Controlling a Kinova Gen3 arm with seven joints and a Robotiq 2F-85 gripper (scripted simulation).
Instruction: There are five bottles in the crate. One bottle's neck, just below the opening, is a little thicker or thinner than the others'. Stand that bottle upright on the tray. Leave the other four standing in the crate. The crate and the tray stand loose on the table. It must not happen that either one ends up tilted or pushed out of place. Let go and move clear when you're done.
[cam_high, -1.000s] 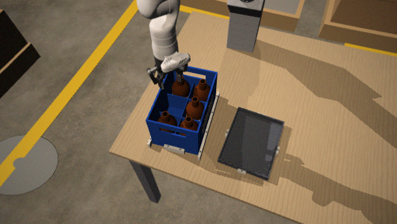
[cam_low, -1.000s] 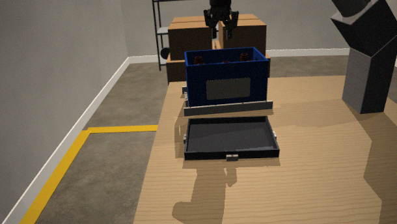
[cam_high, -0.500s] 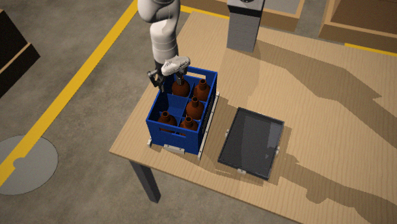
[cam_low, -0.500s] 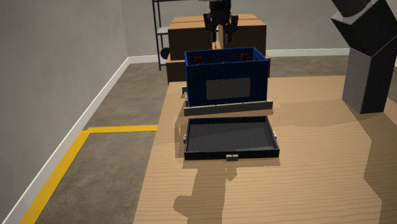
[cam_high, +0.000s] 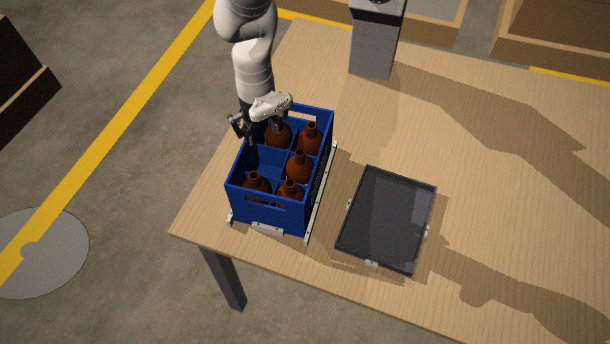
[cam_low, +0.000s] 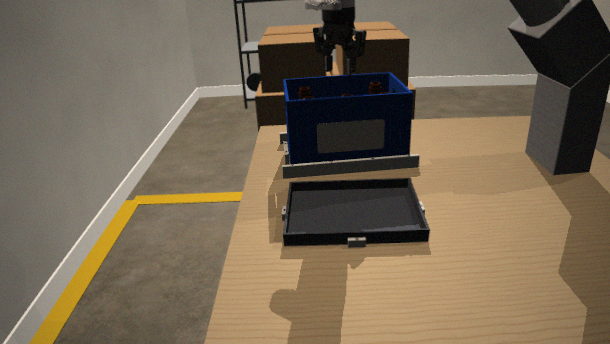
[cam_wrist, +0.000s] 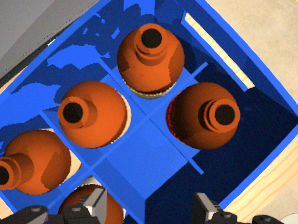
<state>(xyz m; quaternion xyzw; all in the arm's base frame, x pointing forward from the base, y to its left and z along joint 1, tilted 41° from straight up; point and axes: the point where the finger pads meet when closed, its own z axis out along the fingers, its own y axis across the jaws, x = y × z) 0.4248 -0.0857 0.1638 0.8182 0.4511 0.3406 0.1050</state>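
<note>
My hand is 1 cm past the blue crate, 4 cm to the right of it and 12 cm above it. Round my hand: dark grey tray 7 cm behind, 32 cm to the left, 20 cm below.
</note>
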